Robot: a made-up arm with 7 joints. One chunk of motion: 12 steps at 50 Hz.
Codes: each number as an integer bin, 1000 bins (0 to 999) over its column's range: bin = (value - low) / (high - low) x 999, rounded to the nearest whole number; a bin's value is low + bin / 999 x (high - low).
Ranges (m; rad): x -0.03..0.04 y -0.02..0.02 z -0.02..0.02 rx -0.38..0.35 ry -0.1..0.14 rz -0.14..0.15
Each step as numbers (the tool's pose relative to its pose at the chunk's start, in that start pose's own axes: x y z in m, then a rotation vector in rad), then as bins.
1 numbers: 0.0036 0.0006 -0.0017 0.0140 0.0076 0.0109
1 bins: 480 514 457 539 448 520
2 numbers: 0.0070 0.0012 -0.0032 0.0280 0.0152 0.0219
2 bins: 528 529 420 558 480 558
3 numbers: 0.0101 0.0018 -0.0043 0.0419 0.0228 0.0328
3 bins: 572 544 392 577 511 595
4 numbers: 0.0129 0.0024 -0.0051 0.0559 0.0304 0.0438
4 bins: 612 559 372 597 543 633
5 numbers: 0.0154 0.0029 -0.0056 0.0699 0.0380 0.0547
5 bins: 648 572 360 616 574 671
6 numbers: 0.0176 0.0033 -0.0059 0.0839 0.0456 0.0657
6 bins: 679 582 352 635 606 709
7 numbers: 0.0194 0.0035 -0.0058 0.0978 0.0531 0.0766
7 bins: 705 587 355 654 637 746
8 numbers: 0.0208 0.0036 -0.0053 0.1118 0.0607 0.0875
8 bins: 725 589 367 673 669 784
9 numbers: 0.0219 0.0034 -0.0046 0.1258 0.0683 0.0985
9 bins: 741 584 385 692 701 822
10 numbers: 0.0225 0.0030 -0.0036 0.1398 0.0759 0.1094
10 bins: 749 574 410 711 732 859
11 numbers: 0.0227 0.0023 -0.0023 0.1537 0.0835 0.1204
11 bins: 752 557 442 730 764 897
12 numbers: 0.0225 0.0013 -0.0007 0.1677 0.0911 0.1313
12 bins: 749 532 482 750 795 935
